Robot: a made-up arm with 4 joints. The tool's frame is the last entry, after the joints. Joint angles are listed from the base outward.
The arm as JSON. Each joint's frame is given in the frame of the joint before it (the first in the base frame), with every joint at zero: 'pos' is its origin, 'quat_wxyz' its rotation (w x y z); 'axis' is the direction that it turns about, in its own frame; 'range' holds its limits. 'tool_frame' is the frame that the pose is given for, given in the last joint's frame.
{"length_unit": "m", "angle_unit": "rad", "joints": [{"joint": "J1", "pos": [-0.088, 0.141, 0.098], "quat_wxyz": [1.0, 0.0, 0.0, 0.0], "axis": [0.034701, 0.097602, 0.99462], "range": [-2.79, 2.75]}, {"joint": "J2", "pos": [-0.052, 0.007, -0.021], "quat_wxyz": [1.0, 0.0, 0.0, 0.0], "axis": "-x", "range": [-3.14, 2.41]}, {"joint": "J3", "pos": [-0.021, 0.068, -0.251], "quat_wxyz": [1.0, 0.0, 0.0, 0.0], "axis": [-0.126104, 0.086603, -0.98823], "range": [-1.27, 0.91]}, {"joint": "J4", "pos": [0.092, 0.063, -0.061], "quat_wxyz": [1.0, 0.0, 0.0, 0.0], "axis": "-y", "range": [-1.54, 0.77]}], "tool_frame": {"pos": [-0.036, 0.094, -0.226], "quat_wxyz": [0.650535, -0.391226, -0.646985, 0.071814]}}
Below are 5 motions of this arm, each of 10 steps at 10 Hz.
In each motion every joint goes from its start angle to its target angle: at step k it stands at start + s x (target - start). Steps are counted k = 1, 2, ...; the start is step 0. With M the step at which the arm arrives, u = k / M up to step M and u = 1 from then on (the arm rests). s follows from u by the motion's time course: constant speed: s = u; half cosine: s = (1 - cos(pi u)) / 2; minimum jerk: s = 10 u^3 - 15 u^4 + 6 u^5.
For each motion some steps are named. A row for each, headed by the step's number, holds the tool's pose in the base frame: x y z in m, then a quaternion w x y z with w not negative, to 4 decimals.
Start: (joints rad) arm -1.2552 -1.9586 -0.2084 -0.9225
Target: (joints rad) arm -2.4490 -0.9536 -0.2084 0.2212
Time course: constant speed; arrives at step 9
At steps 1, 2, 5, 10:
1: 0.2250 0.4363 0.3877 0.4565 0.0659 -0.7181 -0.5211
2: 0.3151 0.3749 0.3614 0.4056 -0.0385 -0.7003 -0.5861
5: 0.4627 0.0786 0.2515 0.2000 -0.3413 -0.5814 -0.7110
10: 0.2866 -0.3282 0.0637 0.1088 0.6628 0.2916 0.6810

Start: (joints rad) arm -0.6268 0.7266 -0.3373 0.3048
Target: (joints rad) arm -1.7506 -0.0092 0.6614 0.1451
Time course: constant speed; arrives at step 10
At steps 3, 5, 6, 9, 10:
3: -0.0705 0.0387 -0.5003 0.4546 -0.7932 -0.4040 -0.0307
5: -0.0236 0.0370 -0.4934 0.4165 -0.8464 -0.2695 -0.1936
6: -0.0021 0.0296 -0.4876 0.3894 -0.8574 -0.1970 -0.2729
9: 0.0498 -0.0142 -0.4622 0.2798 -0.8240 0.0261 -0.4920
10: 0.0621 -0.0346 -0.4512 0.2352 -0.7909 0.0978 -0.5564

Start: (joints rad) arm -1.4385 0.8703 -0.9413 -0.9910
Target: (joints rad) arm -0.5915 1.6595 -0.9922 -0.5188
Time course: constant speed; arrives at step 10
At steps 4, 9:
4: -0.5054 0.1740 -0.2227 0.7897 -0.4866 0.1294 0.3505
9: -0.5557 -0.0906 -0.0734 0.6195 -0.5184 0.0930 0.5821

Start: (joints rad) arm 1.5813 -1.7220 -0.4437 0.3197
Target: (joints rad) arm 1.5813 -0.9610 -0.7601 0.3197
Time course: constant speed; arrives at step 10
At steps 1, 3, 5, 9, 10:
1: -0.5500 0.1378 0.4659 0.7662 0.5985 -0.2268 -0.0567
3: -0.6011 0.1208 0.3986 0.7287 0.6242 -0.2808 -0.0223
5: -0.6419 0.1031 0.3239 0.6864 0.6479 -0.3300 0.0153
9: -0.6882 0.0665 0.1584 0.5898 0.6874 -0.4120 0.0993
10: -0.6918 0.0571 0.1150 0.5636 0.6954 -0.4289 0.1219

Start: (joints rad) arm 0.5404 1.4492 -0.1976 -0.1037
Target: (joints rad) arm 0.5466 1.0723 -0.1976 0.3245
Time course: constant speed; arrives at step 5
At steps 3, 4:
3: 0.0911 -0.2156 -0.3499 0.1778 -0.4150 -0.6888 0.5671
4: 0.0880 -0.1753 -0.3830 0.1840 -0.3749 -0.7293 0.5419

